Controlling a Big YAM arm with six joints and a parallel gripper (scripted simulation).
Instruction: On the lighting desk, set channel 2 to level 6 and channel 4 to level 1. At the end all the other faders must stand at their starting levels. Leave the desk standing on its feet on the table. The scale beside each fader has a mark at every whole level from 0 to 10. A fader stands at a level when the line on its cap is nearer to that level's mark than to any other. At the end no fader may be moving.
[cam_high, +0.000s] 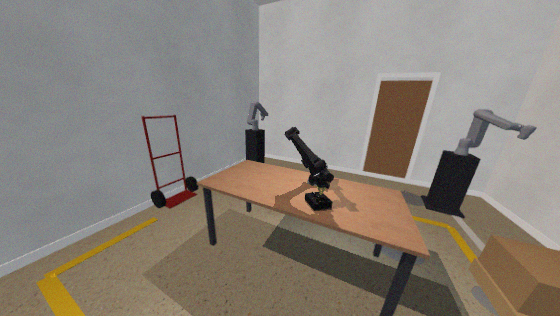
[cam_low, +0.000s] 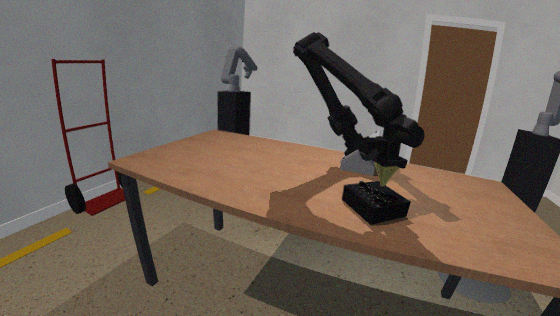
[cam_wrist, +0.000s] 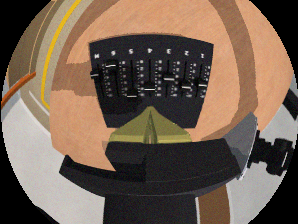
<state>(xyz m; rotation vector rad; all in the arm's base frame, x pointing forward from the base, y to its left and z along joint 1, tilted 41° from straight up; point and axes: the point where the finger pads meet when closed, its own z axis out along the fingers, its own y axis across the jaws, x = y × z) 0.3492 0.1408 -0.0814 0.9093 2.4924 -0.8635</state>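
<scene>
Now: the fader cap 2 cm ahead of my hand, 2 cm to the right of it and 2 cm below it.
</scene>
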